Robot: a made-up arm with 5 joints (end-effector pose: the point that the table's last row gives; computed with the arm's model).
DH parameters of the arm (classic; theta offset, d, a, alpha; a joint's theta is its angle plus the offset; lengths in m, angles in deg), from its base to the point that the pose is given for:
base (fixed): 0 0.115 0 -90
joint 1: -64.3 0 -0.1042 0
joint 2: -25.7 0.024 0.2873 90
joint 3: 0 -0.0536 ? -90
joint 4: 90 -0.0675 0.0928 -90
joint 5: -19.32 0 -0.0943 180
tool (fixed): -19.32 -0.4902 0 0
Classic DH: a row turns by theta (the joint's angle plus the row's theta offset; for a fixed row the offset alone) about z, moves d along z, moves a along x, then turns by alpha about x.
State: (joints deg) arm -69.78 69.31 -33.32 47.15 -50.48
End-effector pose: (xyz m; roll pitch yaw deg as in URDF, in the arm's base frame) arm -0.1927 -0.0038 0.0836 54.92 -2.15 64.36
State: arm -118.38 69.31 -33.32 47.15 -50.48
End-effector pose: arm -0.1039 -0.0038 -0.0503 8.73 -20.44 74.02
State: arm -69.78 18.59 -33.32 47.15 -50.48
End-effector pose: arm -0.1291 -0.0038 -0.1376 6.55 -21.01 74.80
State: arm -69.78 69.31 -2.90 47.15 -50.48
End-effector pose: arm -0.1931 -0.1224 0.1310 40.86 25.05 61.21
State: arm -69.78 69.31 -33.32 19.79 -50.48
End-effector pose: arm 0.0171 0.0534 -0.0017 35.45 -14.40 51.97
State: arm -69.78 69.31 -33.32 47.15 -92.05
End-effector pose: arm -0.1468 0.0237 0.0434 45.63 -34.80 92.02
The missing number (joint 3, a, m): 0.1909
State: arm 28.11 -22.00 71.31 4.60 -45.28
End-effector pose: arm 0.0177 -0.3109 0.3797 -61.50 49.63 15.61
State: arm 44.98 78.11 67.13 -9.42 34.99
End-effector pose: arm 0.0055 -0.2617 -0.1492 -131.45 83.74 -65.59
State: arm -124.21 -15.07 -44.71 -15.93 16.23
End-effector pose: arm -0.0625 0.1700 0.2245 -151.53 -37.55 -151.03
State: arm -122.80 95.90 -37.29 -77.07 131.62
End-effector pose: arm 0.3932 -0.0854 0.7947 140.36 68.50 -33.56
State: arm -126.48 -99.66 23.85 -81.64 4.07
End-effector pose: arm 0.0431 -0.0113 -0.5559 20.11 48.58 30.33
